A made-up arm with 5 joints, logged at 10 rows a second.
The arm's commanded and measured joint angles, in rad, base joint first. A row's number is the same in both.
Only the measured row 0 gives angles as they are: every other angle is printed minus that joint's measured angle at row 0.
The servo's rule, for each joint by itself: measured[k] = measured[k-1] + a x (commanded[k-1-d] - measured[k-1]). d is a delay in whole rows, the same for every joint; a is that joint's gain. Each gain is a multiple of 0.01, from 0.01 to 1. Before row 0 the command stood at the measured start. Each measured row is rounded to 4 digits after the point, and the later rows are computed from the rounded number. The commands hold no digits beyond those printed.
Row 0, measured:
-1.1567, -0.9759, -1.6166, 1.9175, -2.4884
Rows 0 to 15, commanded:
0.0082, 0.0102, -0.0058, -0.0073, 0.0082
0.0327, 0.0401, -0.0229, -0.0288, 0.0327
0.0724, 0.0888, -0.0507, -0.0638, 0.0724
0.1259, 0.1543, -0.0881, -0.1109, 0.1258
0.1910, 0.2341, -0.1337, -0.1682, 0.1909
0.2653, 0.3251, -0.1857, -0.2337, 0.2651
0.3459, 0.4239, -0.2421, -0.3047, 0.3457
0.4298, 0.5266, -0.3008, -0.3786, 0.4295
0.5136, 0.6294, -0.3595, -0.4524, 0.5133
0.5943, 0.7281, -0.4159, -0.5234, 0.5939
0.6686, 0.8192, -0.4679, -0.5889, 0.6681
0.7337, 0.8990, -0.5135, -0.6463, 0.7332
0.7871, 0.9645, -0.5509, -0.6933, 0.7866
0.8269, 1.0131, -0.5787, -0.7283, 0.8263
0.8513, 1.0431, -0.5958, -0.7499, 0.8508
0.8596, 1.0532, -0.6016, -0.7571, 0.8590
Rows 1 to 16, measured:
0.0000, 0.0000, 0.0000, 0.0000, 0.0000
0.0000, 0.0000, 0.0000, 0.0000, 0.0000
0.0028, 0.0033, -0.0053, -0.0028, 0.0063
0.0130, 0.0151, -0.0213, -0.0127, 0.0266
0.0332, 0.0387, -0.0481, -0.0321, 0.0619
0.0647, 0.0757, -0.0845, -0.0620, 0.1111
0.1076, 0.1264, -0.1293, -0.1024, 0.1725
0.1612, 0.1900, -0.1806, -0.1523, 0.2438
0.2240, 0.2648, -0.2366, -0.2102, 0.3223
0.2940, 0.3486, -0.2950, -0.2742, 0.4048
0.3687, 0.4385, -0.3537, -0.3419, 0.4883
0.4454, 0.5312, -0.4103, -0.4109, 0.5696
0.5213, 0.6234, -0.4627, -0.4785, 0.6454
0.5935, 0.7116, -0.5089, -0.5423, 0.7130
0.6593, 0.7925, -0.5471, -0.5997, 0.7697
0.7163, 0.8631, -0.5759, -0.6486, 0.8133
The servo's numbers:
d 2
a 0.34 0.32 0.91 0.38 0.77

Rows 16 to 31, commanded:
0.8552, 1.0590, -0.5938, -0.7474, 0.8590
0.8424, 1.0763, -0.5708, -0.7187, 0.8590
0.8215, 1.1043, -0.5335, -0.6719, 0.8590
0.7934, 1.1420, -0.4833, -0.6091, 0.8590
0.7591, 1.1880, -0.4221, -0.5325, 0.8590
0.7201, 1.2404, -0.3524, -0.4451, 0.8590
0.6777, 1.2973, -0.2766, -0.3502, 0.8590
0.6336, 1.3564, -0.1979, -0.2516, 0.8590
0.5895, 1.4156, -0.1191, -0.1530, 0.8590
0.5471, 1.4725, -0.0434, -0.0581, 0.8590
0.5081, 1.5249, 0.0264, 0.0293, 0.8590
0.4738, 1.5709, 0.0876, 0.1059, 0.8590
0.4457, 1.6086, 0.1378, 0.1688, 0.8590
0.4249, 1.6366, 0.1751, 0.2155, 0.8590
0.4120, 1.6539, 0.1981, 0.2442, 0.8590
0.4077, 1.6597, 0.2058, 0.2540, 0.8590
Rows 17 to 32, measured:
0.7622, 0.9207, -0.5940, -0.6871, 0.8422
0.7953, 0.9631, -0.6009, -0.7137, 0.8551
0.8157, 0.9938, -0.5944, -0.7265, 0.8581
0.8248, 1.0202, -0.5729, -0.7235, 0.8588
0.8237, 1.0471, -0.5370, -0.7039, 0.8590
0.8134, 1.0775, -0.4881, -0.6679, 0.8590
0.7949, 1.1129, -0.4280, -0.6164, 0.8590
0.7695, 1.1537, -0.3592, -0.5513, 0.8590
0.7383, 1.1997, -0.2840, -0.4749, 0.8590
0.7027, 1.2498, -0.2056, -0.3900, 0.8590
0.6642, 1.3029, -0.1269, -0.2999, 0.8590
0.6244, 1.3572, -0.0509, -0.2080, 0.8590
0.5849, 1.4109, 0.0194, -0.1178, 0.8590
0.5471, 1.4621, 0.0815, -0.0328, 0.8590
0.5126, 1.5090, 0.1327, 0.0438, 0.8590
0.4828, 1.5498, 0.1713, 0.1090, 0.8590

